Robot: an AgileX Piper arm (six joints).
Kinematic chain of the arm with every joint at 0, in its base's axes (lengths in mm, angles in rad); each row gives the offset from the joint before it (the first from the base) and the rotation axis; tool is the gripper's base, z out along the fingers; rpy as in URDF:
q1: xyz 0 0 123 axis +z
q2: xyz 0 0 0 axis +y
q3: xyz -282.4 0 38.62 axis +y
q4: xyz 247.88 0 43.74 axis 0.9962 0 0.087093
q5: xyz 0 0 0 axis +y
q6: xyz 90.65 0 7.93 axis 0.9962 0 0.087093
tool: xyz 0 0 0 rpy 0 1.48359 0
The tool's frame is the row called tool.
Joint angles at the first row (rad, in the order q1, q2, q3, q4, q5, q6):
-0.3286 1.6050 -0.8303 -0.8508 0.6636 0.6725
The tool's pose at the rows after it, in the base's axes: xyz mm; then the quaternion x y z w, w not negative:
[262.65 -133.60 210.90 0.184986 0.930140 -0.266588 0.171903]
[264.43 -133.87 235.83 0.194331 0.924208 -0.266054 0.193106]
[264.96 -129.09 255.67 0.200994 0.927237 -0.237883 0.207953]
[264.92 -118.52 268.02 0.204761 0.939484 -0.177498 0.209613]
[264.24 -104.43 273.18 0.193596 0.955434 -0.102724 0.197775]
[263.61 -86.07 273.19 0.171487 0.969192 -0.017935 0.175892]
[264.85 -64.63 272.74 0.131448 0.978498 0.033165 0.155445]
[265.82 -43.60 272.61 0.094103 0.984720 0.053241 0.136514]
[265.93 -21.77 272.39 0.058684 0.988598 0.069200 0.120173]
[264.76 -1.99 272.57 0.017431 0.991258 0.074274 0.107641]
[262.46 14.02 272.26 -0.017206 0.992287 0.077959 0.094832]
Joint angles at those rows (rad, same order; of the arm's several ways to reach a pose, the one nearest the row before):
-0.3286 1.5620 -0.8807 -0.8016 0.6916 0.6241
-0.3286 1.5190 -0.9364 -0.7495 0.7307 0.5706
-0.3286 1.4810 -0.9861 -0.6249 0.7601 0.4713
-0.3286 1.4533 -1.0269 -0.4212 0.7999 0.3303
-0.3286 1.4369 -1.0505 -0.1988 0.8560 0.1701
-0.3206 1.4309 -1.0582 0.0190 0.9302 0.0210
-0.2755 1.4304 -1.0603 0.1298 0.9909 -0.0633
-0.2082 1.4304 -1.0625 0.1579 1.0338 -0.0811
-0.1344 1.4304 -1.0633 0.1775 1.0657 -0.0843
-0.0613 1.4292 -1.0644 0.1775 1.0888 -0.0925
-0.0014 1.4292 -1.0647 0.1775 1.1110 -0.1005

